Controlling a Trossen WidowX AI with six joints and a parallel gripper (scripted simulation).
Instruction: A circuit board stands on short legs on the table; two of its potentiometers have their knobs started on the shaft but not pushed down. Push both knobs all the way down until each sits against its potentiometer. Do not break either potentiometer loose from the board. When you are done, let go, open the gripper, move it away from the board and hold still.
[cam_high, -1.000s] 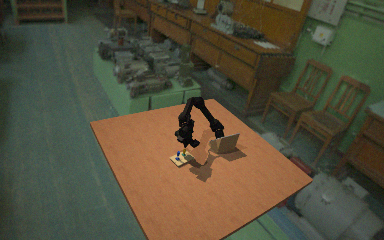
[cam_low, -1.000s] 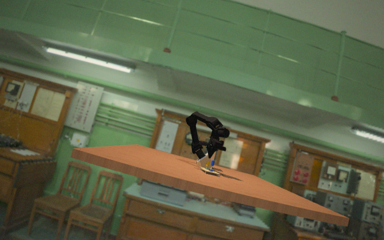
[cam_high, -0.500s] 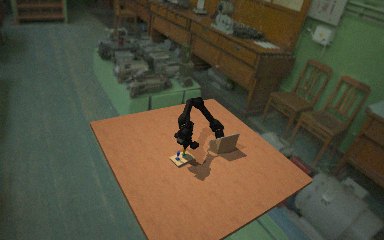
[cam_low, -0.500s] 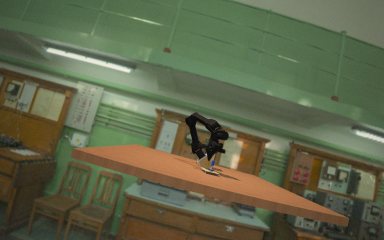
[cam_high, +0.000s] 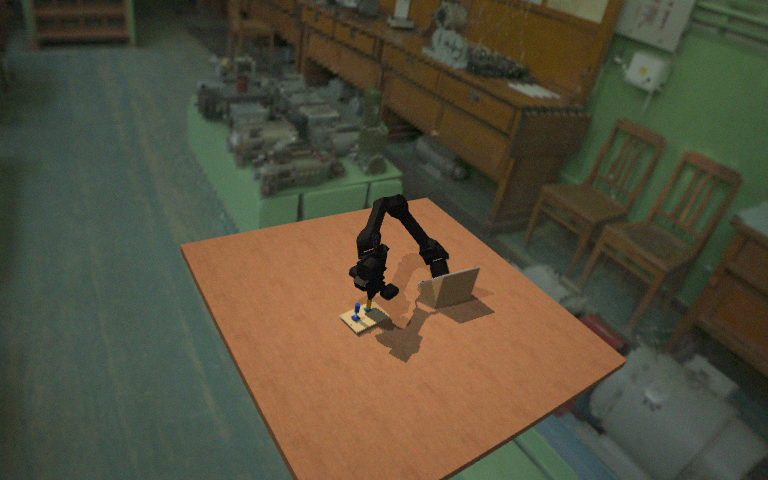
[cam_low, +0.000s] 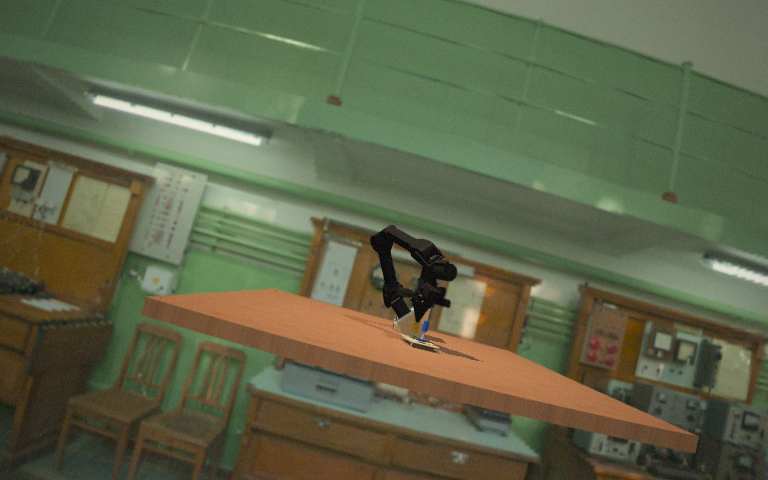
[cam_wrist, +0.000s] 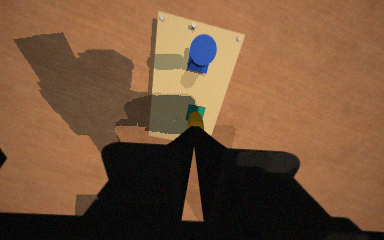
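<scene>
Right now my gripper tip is 20 mm above the yellow knob. The rest, counted from my gripper tip: blue knob 60 mm ahead, 20 mm to the left.
</scene>
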